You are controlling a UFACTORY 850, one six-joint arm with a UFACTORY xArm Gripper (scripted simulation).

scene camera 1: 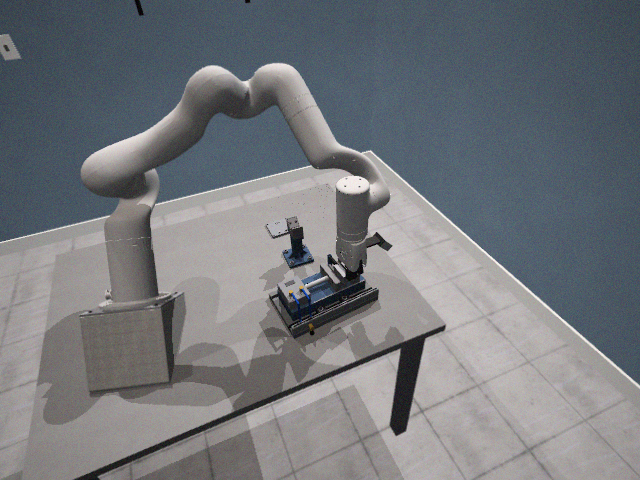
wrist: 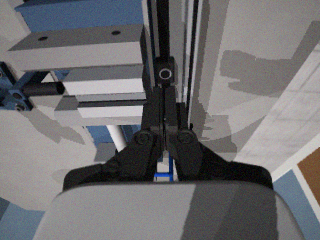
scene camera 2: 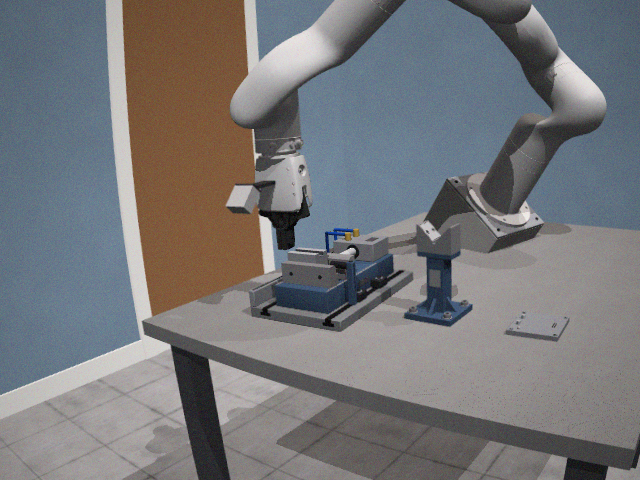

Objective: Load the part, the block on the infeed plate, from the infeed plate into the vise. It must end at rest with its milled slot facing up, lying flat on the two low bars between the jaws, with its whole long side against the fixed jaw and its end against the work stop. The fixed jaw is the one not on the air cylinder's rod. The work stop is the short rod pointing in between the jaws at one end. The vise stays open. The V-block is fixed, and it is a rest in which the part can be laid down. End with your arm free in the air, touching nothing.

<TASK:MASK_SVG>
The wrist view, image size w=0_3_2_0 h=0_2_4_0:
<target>my gripper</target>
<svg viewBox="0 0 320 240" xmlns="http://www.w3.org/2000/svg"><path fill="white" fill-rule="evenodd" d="M33 237L33 240L306 240L287 203L274 191L272 177L267 169L252 164L225 161L198 141L195 132L188 128L185 102L176 103L175 86L165 88L166 148L167 151L170 151L170 157L175 162L178 181L153 181L157 160L161 157L162 151L164 151L163 88L154 86L152 90L152 103L143 104L141 130L133 135L131 143L110 158L105 164L99 163L69 171L64 178L62 192L48 206Z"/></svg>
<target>part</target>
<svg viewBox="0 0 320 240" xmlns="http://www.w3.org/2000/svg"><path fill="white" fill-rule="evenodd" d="M149 104L150 93L145 61L144 65L71 69L62 82L69 95L75 95L79 102L77 109L82 118L142 116L143 104Z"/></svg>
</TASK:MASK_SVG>
